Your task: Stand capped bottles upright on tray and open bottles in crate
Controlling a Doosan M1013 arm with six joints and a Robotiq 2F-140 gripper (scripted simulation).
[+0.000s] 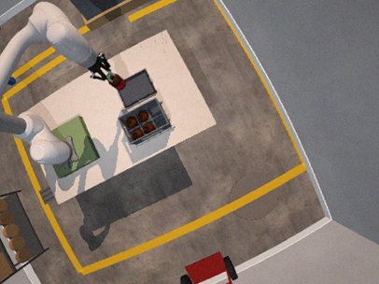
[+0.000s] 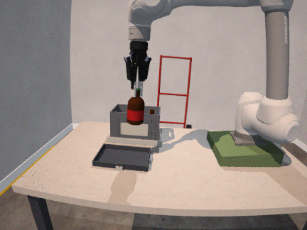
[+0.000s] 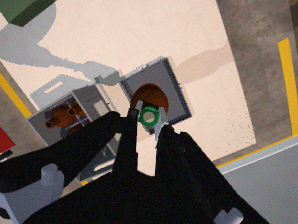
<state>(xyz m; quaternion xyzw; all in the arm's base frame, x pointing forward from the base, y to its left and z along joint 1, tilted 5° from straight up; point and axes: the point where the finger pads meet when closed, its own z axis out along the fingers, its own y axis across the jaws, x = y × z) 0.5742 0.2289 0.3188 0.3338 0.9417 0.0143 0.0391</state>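
Now: hand 70 mm above the bottle. Round my hand: dark tray (50 mm ahead, 10 mm to the left, 330 mm below); then crate (50 mm ahead, 270 mm to the right, 260 mm below).
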